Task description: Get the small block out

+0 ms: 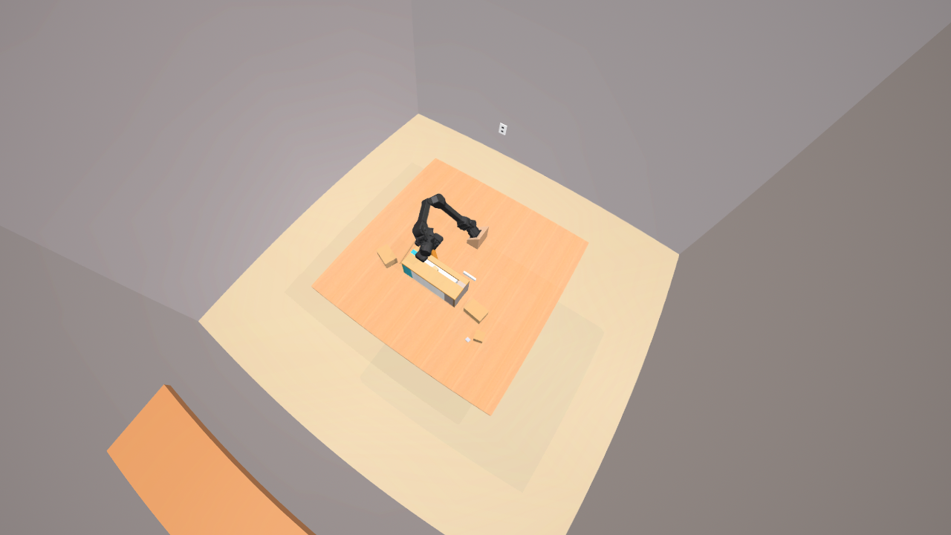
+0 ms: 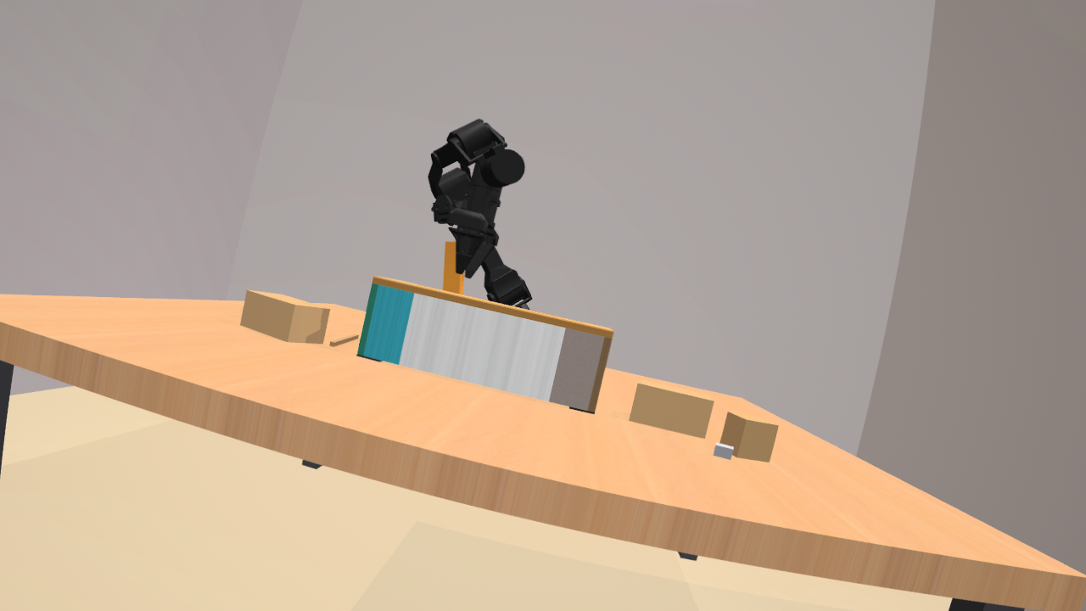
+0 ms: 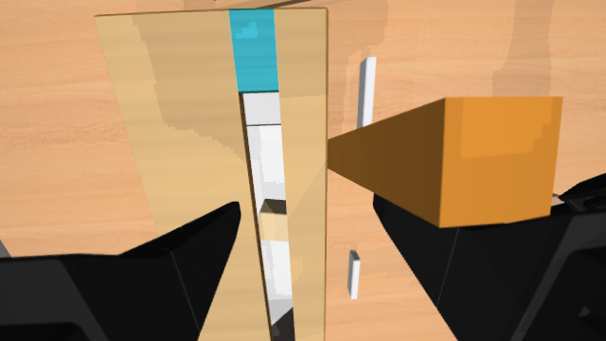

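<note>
The box lies 2 cm ahead of my gripper tip, 7 cm to the left of it and 10 cm below it. Also, from my gripper tip: tan block 4 cm ahead, 5 cm to the left, 8 cm below; then orange stick 4 cm behind, 1 cm to the right, 5 cm below; then thin stick 1 cm behind, 19 cm to the right, 16 cm below.
</note>
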